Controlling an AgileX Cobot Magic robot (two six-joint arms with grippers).
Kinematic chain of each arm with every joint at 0, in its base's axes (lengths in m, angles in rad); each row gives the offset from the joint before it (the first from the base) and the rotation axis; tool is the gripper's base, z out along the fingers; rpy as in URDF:
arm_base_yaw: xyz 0 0 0.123 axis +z
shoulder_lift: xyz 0 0 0 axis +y
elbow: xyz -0.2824 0 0.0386 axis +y
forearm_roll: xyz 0.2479 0 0.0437 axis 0.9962 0 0.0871
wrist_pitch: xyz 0 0 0 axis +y
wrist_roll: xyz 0.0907 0 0.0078 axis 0.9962 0 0.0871
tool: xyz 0 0 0 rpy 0 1.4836 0
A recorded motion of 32 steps. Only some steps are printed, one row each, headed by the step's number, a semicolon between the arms.
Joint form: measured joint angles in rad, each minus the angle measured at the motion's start. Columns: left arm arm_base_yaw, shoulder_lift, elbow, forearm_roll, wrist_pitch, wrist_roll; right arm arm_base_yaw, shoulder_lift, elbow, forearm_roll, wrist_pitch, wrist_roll.
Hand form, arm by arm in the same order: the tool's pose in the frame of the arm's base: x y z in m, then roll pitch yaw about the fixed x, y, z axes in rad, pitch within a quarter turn. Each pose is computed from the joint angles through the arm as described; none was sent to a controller.
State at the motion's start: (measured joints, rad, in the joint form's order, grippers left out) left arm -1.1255 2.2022 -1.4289 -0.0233 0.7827 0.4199; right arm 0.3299 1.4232 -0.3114 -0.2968 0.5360 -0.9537
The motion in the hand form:
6: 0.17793 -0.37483 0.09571 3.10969 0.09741 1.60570; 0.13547 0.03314 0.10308 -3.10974 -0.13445 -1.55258
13: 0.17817 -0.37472 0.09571 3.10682 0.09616 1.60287; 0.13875 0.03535 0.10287 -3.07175 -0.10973 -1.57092
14: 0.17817 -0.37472 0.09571 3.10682 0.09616 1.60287; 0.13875 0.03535 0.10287 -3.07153 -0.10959 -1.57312
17: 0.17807 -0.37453 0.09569 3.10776 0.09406 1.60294; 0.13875 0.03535 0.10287 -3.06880 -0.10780 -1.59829
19: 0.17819 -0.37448 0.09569 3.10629 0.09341 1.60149; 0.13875 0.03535 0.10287 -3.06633 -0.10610 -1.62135
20: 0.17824 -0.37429 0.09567 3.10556 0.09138 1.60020; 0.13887 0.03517 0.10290 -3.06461 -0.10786 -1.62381
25: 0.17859 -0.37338 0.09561 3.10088 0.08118 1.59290; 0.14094 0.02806 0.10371 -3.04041 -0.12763 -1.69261
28: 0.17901 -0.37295 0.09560 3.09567 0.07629 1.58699; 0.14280 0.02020 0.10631 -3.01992 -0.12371 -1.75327
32: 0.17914 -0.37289 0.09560 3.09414 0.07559 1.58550; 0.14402 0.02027 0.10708 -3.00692 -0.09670 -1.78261
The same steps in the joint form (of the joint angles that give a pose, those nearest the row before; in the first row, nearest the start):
6: 0.0000 0.0000 0.0000 0.0098 0.0000 -0.0020; 0.0000 0.0417 0.0422 0.0016 -0.0447 -0.0448
13: 0.0000 0.0000 0.0000 0.0138 0.0000 -0.0019; 0.0000 0.0424 0.0423 0.0016 -0.0883 -0.0253
14: 0.0000 0.0000 0.0000 0.0138 0.0000 -0.0019; 0.0000 0.0424 0.0422 0.0016 -0.0883 -0.0231
17: 0.0000 0.0000 0.0000 0.0138 0.0023 -0.0020; 0.0000 0.0424 0.0422 0.0016 -0.0883 0.0020
19: 0.0000 0.0000 0.0000 0.0159 0.0023 -0.0020; 0.0000 0.0424 0.0422 0.0016 -0.0883 0.0250
20: 0.0000 0.0000 0.0000 0.0178 0.0038 -0.0020; 0.0000 0.0424 0.0423 -0.0040 -0.0883 0.0323
25: 0.0000 0.0000 0.0000 0.0287 0.0113 -0.0019; -0.0336 0.0380 0.0439 -0.0721 -0.0864 0.1263
28: 0.0000 0.0000 0.0000 0.0374 0.0136 -0.0020; -0.0869 0.0204 0.0439 -0.0843 -0.0864 0.1423
32: 0.0000 0.0000 0.0000 0.0395 0.0136 -0.0020; -0.0996 0.0139 0.0439 -0.0552 -0.1055 0.1348

